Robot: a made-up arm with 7 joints.
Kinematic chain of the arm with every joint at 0, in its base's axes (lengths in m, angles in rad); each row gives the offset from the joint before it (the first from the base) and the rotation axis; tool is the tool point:
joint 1: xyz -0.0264 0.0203 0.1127 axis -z
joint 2: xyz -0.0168 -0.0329 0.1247 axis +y
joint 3: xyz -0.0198 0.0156 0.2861 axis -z
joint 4: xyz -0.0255 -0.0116 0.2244 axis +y
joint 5: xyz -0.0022 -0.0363 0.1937 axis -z
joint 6: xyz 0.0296 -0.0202 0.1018 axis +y
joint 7: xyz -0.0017 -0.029 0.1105 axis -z
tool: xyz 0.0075 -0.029 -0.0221
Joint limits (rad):
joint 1: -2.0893..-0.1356
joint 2: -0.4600..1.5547
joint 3: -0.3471..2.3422
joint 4: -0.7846..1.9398
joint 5: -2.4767..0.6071
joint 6: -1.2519..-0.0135
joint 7: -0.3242..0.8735
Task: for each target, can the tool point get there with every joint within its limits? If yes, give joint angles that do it. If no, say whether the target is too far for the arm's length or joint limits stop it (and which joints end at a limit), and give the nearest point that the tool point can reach.
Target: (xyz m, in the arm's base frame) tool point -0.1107 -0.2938 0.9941
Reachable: yes | joints -0.6827 -0.0705 1.7682 0.6874 -0.6490 -0.8326 0.5271
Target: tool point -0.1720 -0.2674 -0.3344
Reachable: no: joint limits stop it (at a limit: joint 1, joint 2, joint 4, joint 6) | nearest point 0.2728 -0.0779 -0.0240 | short by 0.575 m
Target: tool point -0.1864 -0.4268 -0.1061
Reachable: no: joint limits stop it (at a limit: joint 2, joint 3, joint 4, joint 6) | nearest point -0.1782 -0.4039 0.3774 | short by 0.484 m
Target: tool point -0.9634 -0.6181 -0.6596
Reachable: no: too far | nearest point -0.4302 -0.2548 0.3914 | short by 1.233 m
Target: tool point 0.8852 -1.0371 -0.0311
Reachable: no: too far | nearest point 0.6005 -0.2765 0.1726 | short by 0.837 m
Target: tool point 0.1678 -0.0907 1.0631
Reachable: yes | joints -1.7792 -0.0501 1.2322 0.2659 -1.1945 -0.8206 0.5958
